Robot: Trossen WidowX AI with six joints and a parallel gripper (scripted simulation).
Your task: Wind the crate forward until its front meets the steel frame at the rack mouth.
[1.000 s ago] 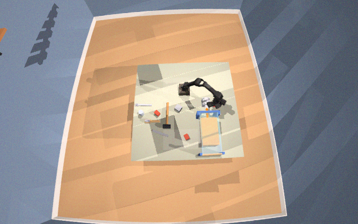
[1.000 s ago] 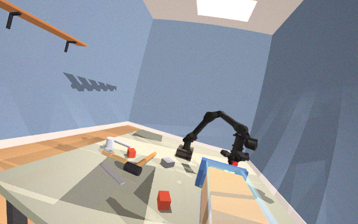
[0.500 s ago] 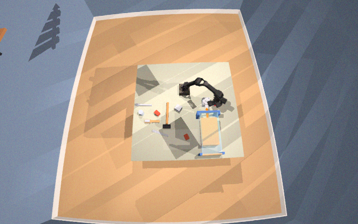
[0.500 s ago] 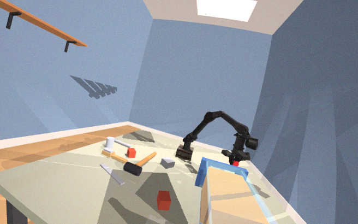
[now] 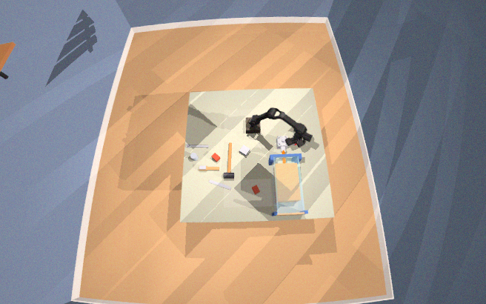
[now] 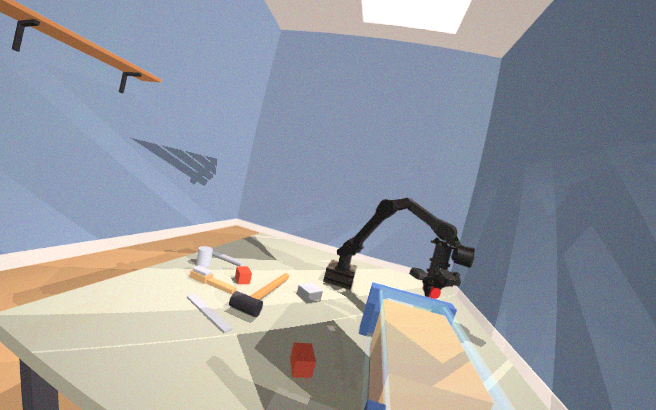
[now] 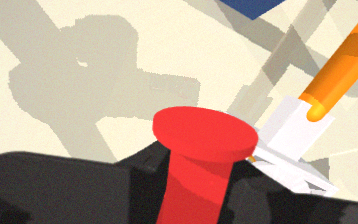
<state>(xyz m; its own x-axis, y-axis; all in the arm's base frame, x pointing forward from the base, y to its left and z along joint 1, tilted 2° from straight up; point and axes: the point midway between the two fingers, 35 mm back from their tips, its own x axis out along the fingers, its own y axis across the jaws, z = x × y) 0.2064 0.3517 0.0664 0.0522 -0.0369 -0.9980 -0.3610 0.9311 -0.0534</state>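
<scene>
Right now my gripper tip is 40 mm to the left of the crank arm, 10 mm past it and 10 mm above it. Round my gripper tip: blue steel frame (130 mm ahead, 90 mm to the right, 10 mm below); white hand winch (100 mm to the right, 80 mm below, 50 mm behind); red knob (20 mm above).
</scene>
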